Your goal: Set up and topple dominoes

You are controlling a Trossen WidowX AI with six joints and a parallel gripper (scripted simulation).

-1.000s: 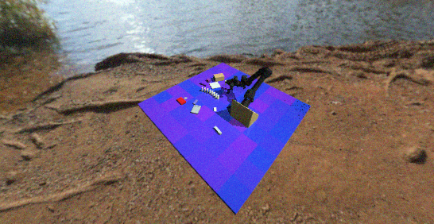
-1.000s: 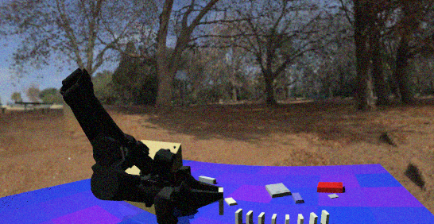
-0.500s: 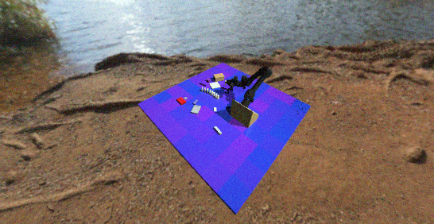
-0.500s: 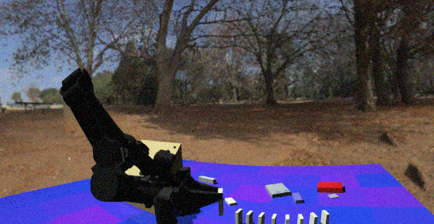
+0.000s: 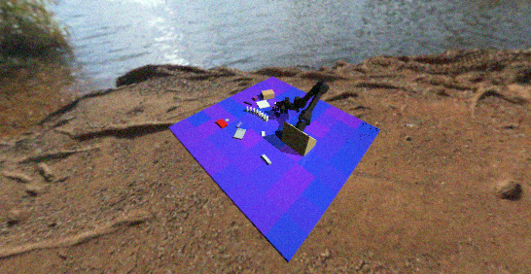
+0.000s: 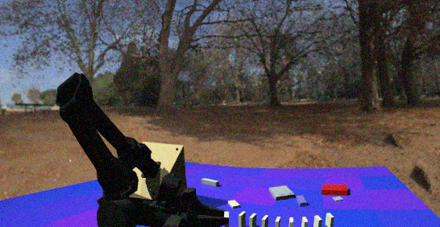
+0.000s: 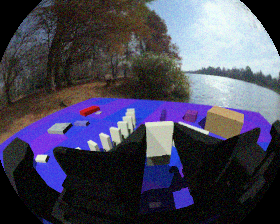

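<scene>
Right now my gripper tip is 160 mm short of the white plate, 110 mm above it and 40 mm to the left of it. From my gripper tip the other things lie so: flat grey block: 400 mm to the left, 100 mm below, 50 mm ahead; then purple piece: 330 mm to the left, 130 mm ahead, 100 mm below; then tan box: 200 mm ahead, 170 mm to the right, 80 mm below.
</scene>
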